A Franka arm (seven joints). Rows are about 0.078 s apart.
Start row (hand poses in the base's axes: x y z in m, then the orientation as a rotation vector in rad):
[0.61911, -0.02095, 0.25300, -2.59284, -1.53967, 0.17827]
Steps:
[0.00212, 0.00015, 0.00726, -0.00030, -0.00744, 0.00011]
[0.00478, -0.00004, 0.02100, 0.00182, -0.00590, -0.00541]
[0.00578, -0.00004, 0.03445, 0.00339, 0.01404, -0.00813]
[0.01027, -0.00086, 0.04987, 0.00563, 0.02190, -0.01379]
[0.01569, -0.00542, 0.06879, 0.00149, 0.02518, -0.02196]
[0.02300, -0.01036, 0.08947, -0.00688, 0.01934, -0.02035]
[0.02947, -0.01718, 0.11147, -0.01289, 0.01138, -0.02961]
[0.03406, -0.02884, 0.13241, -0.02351, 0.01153, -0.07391]
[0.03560, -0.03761, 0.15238, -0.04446, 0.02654, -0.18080]
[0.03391, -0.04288, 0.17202, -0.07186, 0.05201, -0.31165]
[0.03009, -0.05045, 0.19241, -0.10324, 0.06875, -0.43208]
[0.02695, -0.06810, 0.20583, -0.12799, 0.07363, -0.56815]
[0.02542, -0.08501, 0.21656, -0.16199, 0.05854, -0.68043]
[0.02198, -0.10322, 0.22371, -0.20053, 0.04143, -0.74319]
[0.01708, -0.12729, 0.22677, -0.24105, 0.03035, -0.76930]
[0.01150, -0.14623, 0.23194, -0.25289, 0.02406, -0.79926]
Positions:
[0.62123, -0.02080, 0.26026, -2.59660, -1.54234, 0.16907]
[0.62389, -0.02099, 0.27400, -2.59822, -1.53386, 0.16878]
[0.62489, -0.02099, 0.28745, -2.58924, -1.52327, 0.19250]
[0.62938, -0.02181, 0.30287, -2.58770, -1.51253, 0.20004]
[0.63480, -0.02637, 0.32179, -2.59500, -1.50187, 0.20678]
[0.64211, -0.03131, 0.34247, -2.60312, -1.50842, 0.20644]
[0.64858, -0.03813, 0.36447, -2.61820, -1.50047, 0.20043]
[0.65317, -0.04979, 0.38541, -2.65687, -1.44391, 0.20504]
[0.65471, -0.05856, 0.40538, -2.73398, -1.29810, 0.23053]
[0.65302, -0.06383, 0.42502, -2.81518, -1.11226, 0.27130]
[0.64920, -0.07140, 0.44541, -2.88761, -0.93888, 0.30468]
[0.64606, -0.08905, 0.45883, -2.95687, -0.73961, 0.31483]
[0.64453, -0.10596, 0.46956, -3.02595, -0.57537, 0.31006]
[0.64109, -0.12417, 0.47671, -3.08087, -0.48236, 0.31270]
[0.63619, -0.14824, 0.47977, 3.06338, 0.43381, -0.32327]
[0.63061, -0.16718, 0.48494, 3.05847, 0.38531, -0.31881]

